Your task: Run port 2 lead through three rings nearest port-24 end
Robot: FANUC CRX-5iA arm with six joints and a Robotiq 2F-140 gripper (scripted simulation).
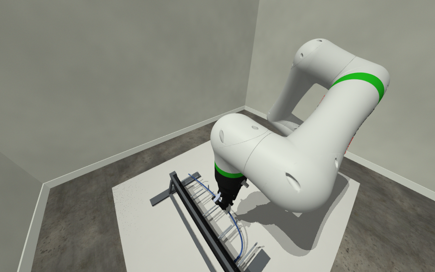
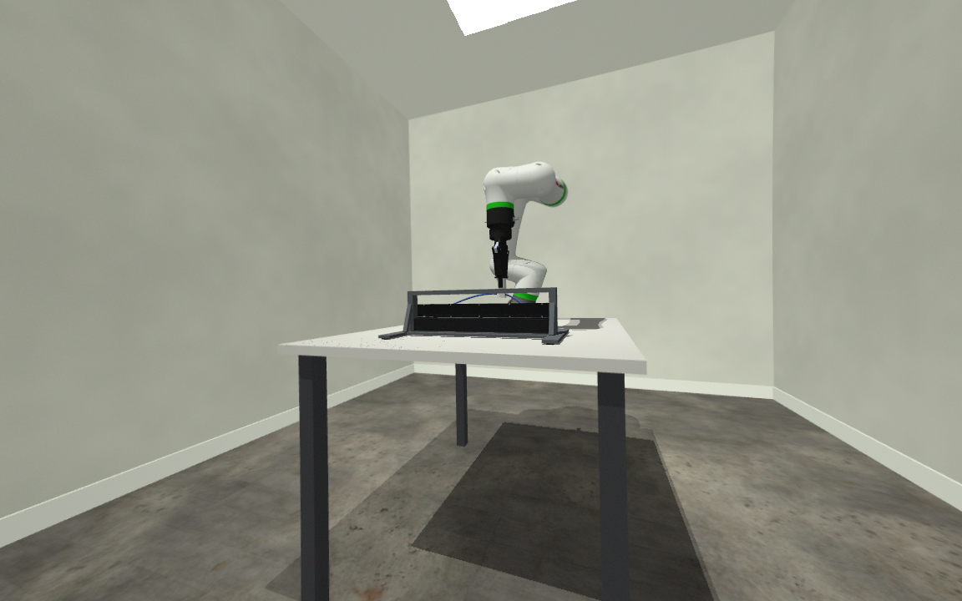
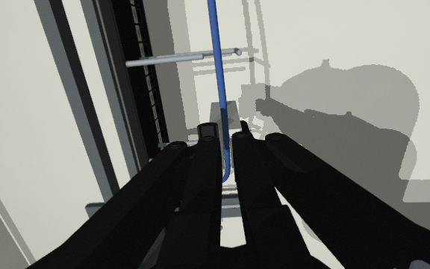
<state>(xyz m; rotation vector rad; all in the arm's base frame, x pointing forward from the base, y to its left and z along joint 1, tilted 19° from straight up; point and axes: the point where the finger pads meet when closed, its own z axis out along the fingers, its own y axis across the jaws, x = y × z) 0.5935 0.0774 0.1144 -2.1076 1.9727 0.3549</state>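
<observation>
My hand is 10 cm short of the rack, 8 cm above it and 4 cm to the left of it.
</observation>
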